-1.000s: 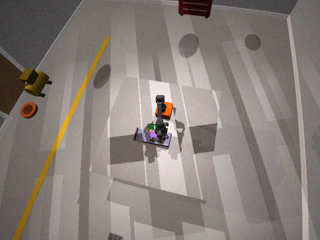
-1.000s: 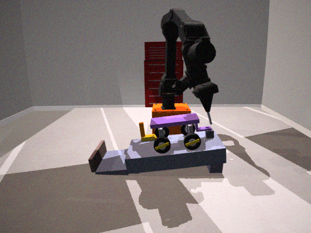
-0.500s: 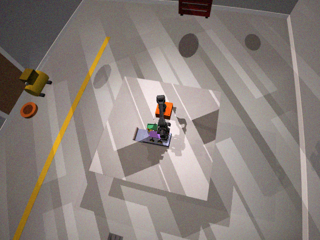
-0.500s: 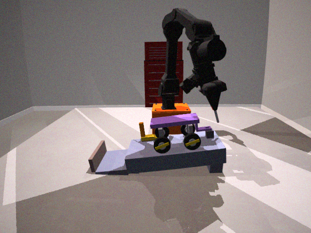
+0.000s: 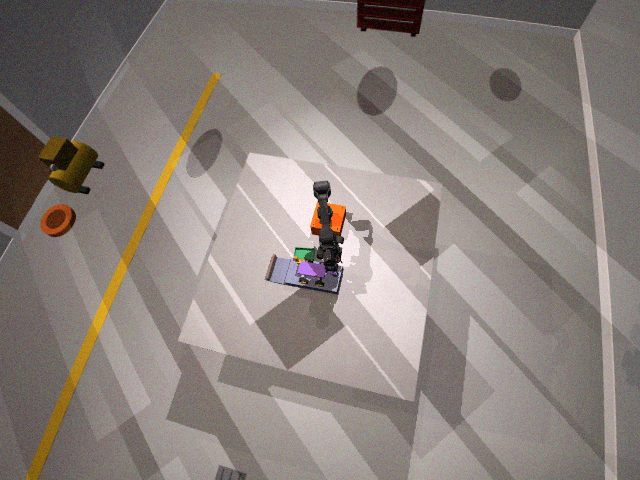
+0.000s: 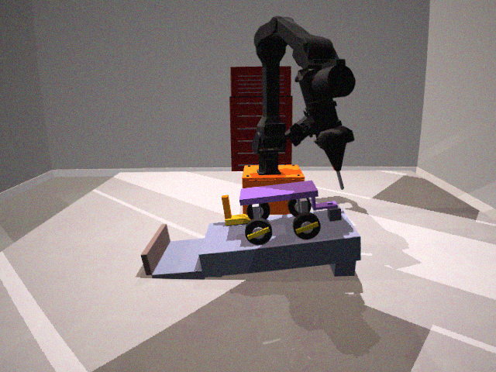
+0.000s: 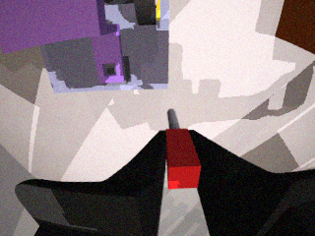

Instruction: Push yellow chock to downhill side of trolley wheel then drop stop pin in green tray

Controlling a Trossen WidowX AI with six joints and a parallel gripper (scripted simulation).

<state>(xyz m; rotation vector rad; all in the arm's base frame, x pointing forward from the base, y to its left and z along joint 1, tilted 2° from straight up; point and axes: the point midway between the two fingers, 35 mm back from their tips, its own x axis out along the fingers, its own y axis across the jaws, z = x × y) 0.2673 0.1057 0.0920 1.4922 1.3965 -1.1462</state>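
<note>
Right now my gripper tip is 22 cm to the left of the green tray, 18 cm above it and 8 cm past it. From my gripper tip the other things lie so: purple trolley: 13 cm to the right, 6 cm below, 6 cm ahead; then ramp: 14 cm to the right, 13 cm below, 6 cm ahead; then red-headed stop pin: right at my gripper tip.
</note>
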